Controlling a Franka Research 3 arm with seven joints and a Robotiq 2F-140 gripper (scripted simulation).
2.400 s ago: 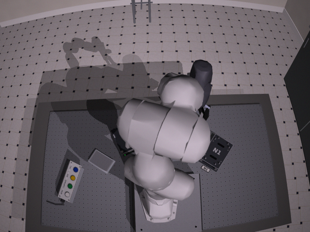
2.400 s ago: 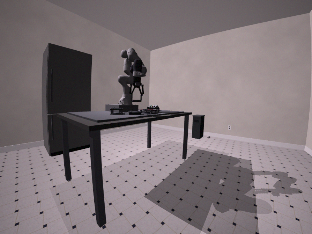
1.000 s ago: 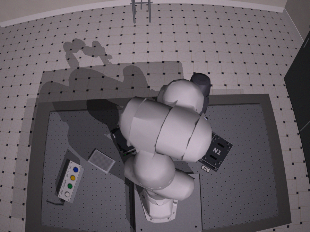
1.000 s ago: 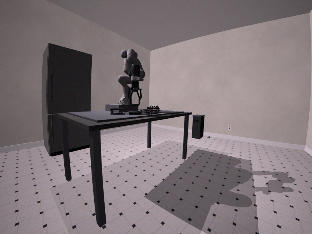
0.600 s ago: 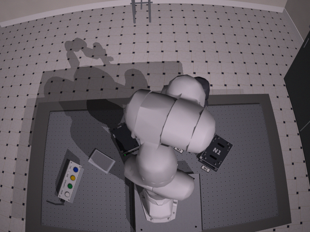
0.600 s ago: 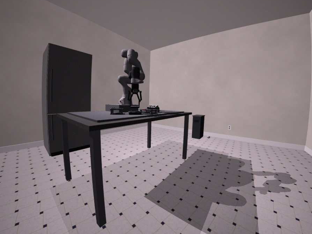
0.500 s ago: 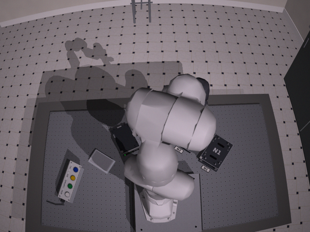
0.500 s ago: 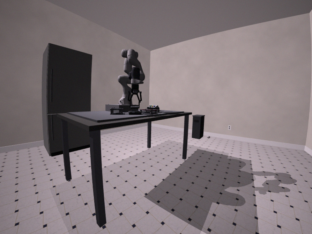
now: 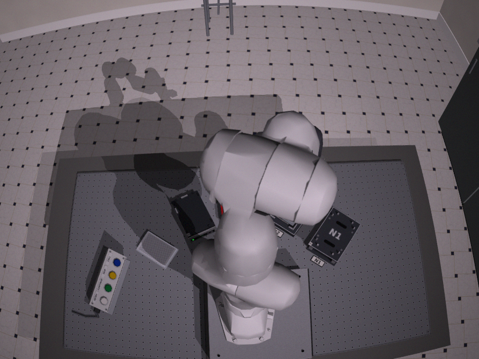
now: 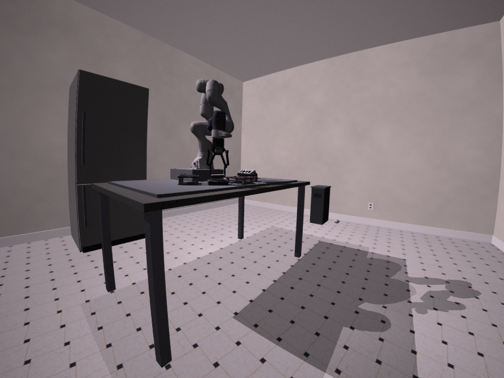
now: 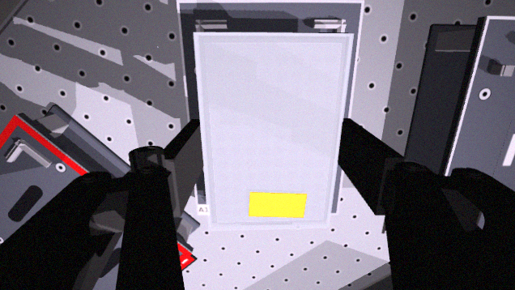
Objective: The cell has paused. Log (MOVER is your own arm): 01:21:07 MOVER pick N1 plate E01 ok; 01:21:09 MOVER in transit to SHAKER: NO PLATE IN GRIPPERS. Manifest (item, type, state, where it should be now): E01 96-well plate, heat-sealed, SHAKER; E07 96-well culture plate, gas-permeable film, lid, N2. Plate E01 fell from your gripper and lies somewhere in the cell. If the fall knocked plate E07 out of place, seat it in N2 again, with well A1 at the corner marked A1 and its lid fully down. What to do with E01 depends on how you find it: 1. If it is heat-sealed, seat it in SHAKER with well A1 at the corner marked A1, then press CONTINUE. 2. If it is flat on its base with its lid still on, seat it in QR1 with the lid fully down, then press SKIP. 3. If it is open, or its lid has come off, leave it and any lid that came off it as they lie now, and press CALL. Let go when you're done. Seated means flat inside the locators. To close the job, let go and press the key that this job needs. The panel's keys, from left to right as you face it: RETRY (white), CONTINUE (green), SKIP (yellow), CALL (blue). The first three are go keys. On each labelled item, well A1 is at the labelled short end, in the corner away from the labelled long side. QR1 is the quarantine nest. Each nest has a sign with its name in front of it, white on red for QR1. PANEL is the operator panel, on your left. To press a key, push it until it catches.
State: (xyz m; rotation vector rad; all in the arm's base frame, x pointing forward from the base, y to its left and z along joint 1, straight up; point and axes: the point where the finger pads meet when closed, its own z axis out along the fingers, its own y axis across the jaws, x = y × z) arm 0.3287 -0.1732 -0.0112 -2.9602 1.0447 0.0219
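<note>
My hand is 2 cm above the lidded culture plate. The rest, counted from my hand: grey N2 nest (6 cm below); then A1 corner mark (2 cm behind, 9 cm to the left, 5 cm below); then plate E01 (12 cm behind, 47 cm to the left, 7 cm below).
</note>
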